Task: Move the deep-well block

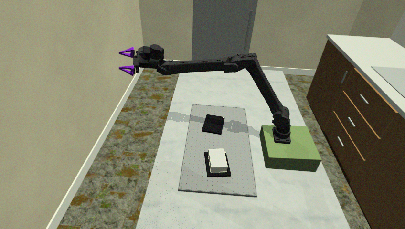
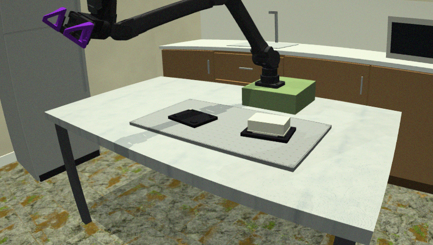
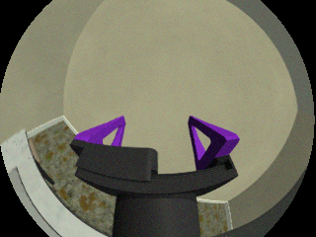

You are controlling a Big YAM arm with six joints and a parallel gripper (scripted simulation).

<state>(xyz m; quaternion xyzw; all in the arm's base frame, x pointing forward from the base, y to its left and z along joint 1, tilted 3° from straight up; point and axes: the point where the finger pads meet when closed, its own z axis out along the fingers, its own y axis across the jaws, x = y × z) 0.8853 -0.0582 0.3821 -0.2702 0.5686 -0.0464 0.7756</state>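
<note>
Now: hand 560 mm past the white deep-well block, 260 mm to the right of it and 380 mm above it.
</note>
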